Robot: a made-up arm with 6 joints. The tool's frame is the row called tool. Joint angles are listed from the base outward.
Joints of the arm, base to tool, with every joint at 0 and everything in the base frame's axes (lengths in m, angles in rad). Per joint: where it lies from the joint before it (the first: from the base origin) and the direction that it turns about. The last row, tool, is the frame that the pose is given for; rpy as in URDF.
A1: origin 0 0 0.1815 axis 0 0 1
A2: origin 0 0 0 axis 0 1 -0.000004
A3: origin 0.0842 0 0.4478 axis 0 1 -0.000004
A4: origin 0.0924 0 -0.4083 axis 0 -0.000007 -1
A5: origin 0 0 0 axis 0 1 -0.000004
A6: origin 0.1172 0 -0.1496 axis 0 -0.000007 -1
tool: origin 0 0 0 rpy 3.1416 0 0
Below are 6 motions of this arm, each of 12 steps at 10 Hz.
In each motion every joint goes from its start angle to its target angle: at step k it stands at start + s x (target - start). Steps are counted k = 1, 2, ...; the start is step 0. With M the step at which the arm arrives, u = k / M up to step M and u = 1 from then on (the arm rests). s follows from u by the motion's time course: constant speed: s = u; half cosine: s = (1 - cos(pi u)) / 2; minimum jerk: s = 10 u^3 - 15 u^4 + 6 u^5.
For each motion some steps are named. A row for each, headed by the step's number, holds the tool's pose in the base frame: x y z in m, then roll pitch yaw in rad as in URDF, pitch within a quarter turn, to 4 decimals.
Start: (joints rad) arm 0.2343 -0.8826 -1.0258 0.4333 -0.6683 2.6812
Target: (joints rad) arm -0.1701 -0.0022 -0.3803 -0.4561 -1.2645 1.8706
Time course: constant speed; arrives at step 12
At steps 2, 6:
2: 0.1786 -0.0236 0.8782 -0.1663 0.7464 -0.3625
6: 0.3620 0.0138 0.7154 -0.9078 0.5795 -1.1237

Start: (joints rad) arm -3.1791 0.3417 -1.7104 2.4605 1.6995 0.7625
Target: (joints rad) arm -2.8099 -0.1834 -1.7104 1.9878 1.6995 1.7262
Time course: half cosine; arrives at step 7
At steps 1, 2, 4, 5, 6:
1: -0.7565 -0.0913 0.7060 -0.4639 0.5414 -2.3700
2: -0.7097 -0.1365 0.7524 -0.5038 0.6029 -2.2317
4: -0.5380 -0.2397 0.8709 -0.5909 0.8606 -1.8743
5: -0.4465 -0.2678 0.9144 -0.6032 1.0070 -1.7312
6: -0.3813 -0.2790 0.9398 -0.5939 1.1124 -1.6347

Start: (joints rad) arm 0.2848 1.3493 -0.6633 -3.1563 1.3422 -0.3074
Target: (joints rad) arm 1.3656 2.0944 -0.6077 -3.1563 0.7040 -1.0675
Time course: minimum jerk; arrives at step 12
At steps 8, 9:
8: -0.0665 -0.1430 -0.3276 2.7432 -0.2768 -1.0315
9: -0.0635 -0.1925 -0.2979 2.5839 -0.3187 -0.7999

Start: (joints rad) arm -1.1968 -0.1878 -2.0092 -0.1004 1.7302 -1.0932
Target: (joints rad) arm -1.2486 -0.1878 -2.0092 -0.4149 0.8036 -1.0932
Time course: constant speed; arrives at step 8
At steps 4, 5, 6, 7, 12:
4: 0.1324 -0.4452 0.9587 2.1919 -0.1825 -0.0820
5: 0.1302 -0.4437 0.9809 2.0675 -0.1816 -0.0633
6: 0.1290 -0.4394 1.0025 1.9436 -0.1745 -0.0416
7: 0.1289 -0.4325 1.0230 1.8207 -0.1610 -0.0178
12: 0.1300 -0.4230 1.0421 1.6994 -0.1409 0.0072

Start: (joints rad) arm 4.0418 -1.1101 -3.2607 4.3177 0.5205 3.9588
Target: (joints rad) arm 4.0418 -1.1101 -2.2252 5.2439 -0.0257 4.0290
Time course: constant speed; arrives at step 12
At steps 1, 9, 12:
1: 0.6100 0.7143 0.6290 1.3144 -0.3395 3.0220
9: 0.5238 0.5068 0.9152 0.2659 -0.3447 -2.6646
12: 0.4679 0.4220 0.9709 0.0098 -0.2077 -2.3964

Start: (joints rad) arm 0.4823 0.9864 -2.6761 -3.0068 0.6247 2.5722
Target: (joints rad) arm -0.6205 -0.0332 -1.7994 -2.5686 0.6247 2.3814
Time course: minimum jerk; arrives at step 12
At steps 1, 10, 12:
1: 0.8905 0.4610 0.5162 0.3934 -0.7559 2.9661
10: 0.5390 -0.3494 0.8641 -0.0281 -0.8144 2.1597
12: 0.5107 -0.3600 0.8698 -0.0440 -0.8158 2.1315

